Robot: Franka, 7 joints.
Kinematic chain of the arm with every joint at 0, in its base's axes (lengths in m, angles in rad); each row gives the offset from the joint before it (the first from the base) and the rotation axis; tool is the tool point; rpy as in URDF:
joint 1: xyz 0 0 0.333 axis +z
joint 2: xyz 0 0 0 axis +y
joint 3: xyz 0 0 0.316 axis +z
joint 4: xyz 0.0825 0 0 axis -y
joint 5: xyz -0.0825 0 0.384 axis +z
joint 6: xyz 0 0 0 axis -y
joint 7: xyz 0.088 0 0 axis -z
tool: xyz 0 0 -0.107 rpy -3.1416 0 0
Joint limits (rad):
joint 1: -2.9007..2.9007
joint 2: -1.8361..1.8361
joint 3: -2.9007..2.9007
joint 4: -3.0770..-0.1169
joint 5: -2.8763..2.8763
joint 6: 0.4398..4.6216
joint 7: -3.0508..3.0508
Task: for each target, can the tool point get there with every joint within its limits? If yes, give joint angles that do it. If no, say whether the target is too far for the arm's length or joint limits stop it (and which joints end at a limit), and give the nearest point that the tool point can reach.
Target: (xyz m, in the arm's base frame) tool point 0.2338 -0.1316 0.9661
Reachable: yes | joints 0.3633 -0.5415 -0.5562 -1.2290 0.6628 1.3782 1.8242
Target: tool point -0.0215 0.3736 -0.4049
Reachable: no: joint limits stop it (at a limit: joint 2) | nearest point -0.0210 0.3656 -0.3543 | short by 0.051 m
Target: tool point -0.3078 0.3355 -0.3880
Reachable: no: joint limits stop it (at a limit: joint 2) | nearest point -0.2972 0.3240 -0.3372 | short by 0.053 m
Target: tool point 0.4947 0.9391 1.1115
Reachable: no: too far | nearest point 0.3224 0.6120 0.8404 | short by 0.458 m
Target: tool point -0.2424 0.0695 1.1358
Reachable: yes | joints 2.1563 -0.2219 0.3809 -0.8208 2.2339 2.3008 1.9408
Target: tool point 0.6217 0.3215 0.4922
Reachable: yes | joints 1.0560 1.3496 -1.3606 -1.2096 -2.2642 0.7854 0.4070
